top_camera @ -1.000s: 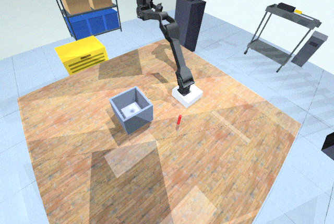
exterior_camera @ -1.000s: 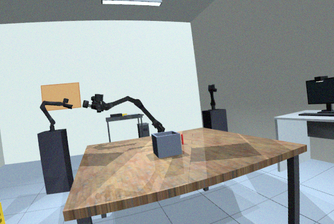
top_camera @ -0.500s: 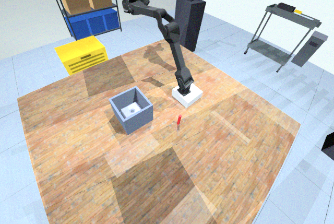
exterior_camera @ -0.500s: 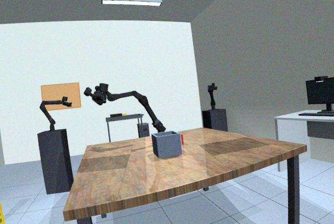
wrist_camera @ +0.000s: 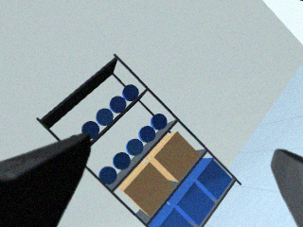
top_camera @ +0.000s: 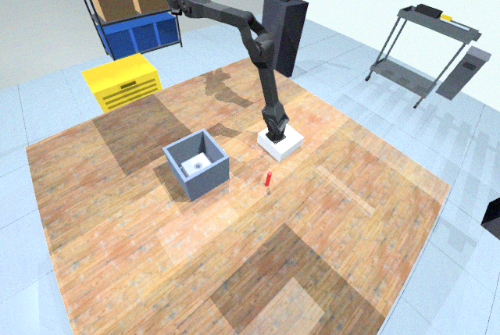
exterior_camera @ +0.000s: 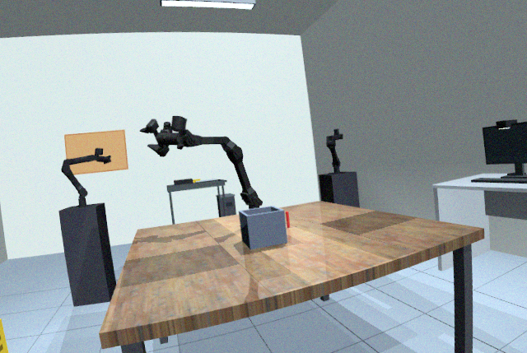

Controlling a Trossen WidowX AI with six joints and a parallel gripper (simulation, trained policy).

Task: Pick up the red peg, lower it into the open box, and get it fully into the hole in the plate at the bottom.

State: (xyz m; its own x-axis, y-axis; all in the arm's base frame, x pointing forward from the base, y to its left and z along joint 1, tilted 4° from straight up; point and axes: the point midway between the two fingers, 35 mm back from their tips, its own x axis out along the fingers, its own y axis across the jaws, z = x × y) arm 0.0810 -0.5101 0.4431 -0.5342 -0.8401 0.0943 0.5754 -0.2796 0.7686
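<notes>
The red peg is 65 cm to the left of my gripper tip, 48 cm below it and 7 cm ahead of it.
</notes>
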